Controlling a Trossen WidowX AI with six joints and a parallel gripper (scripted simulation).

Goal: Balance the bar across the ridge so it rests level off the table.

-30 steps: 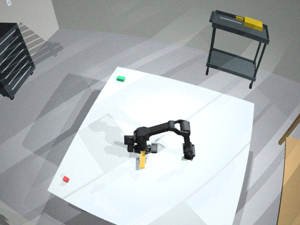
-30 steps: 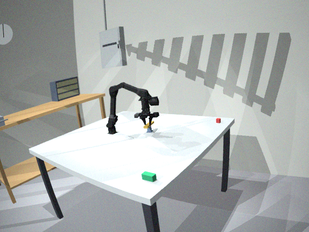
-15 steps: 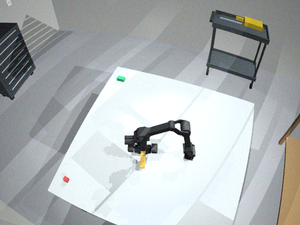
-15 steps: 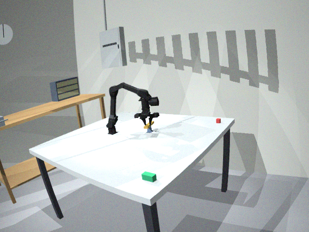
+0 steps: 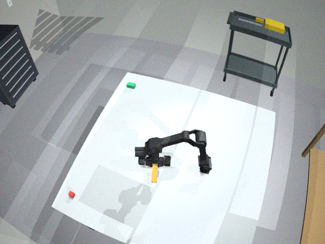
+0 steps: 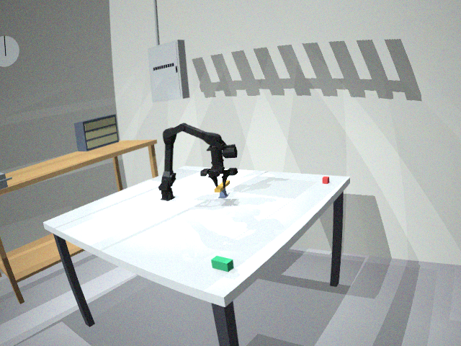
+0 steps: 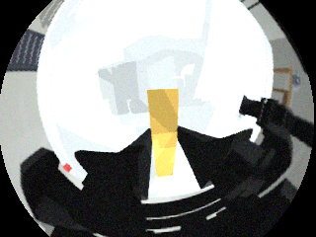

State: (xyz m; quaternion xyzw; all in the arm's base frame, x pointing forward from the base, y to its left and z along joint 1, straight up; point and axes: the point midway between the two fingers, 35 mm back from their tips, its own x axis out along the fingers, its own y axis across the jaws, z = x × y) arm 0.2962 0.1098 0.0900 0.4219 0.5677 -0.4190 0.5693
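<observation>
Now: gripper tip 1 cm past the yellow bar and 3 cm to the right of it. Also, from my gripper tip: green block (44 cm ahead, 61 cm to the right, 4 cm below); then red block (44 cm ahead, 39 cm to the left, 4 cm below).
</observation>
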